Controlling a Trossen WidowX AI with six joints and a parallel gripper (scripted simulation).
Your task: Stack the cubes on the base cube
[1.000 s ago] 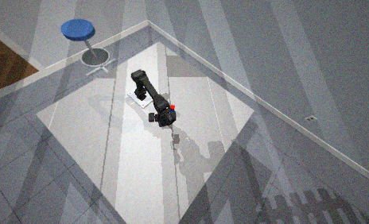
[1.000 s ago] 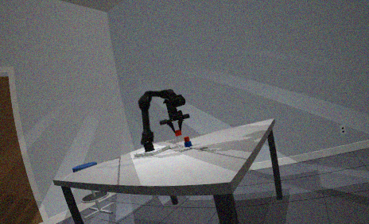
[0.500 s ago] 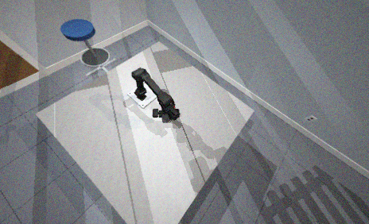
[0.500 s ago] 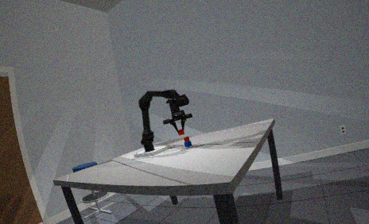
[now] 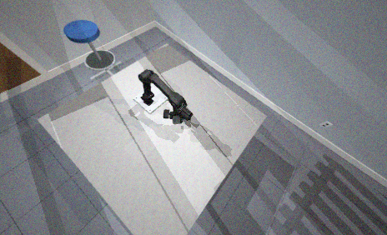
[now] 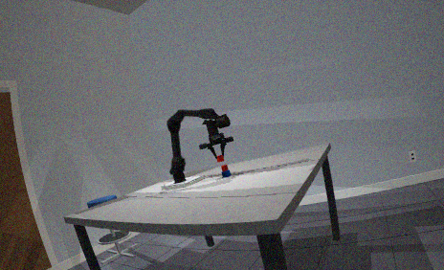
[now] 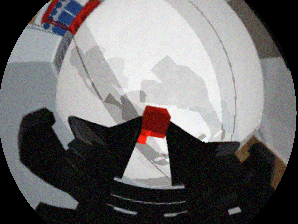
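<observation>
The blue base cube is 100 mm below my gripper tip, 80 mm to the left of it and 20 mm behind it. From my gripper tip the other things lie so: red cube right at my gripper tip.
</observation>
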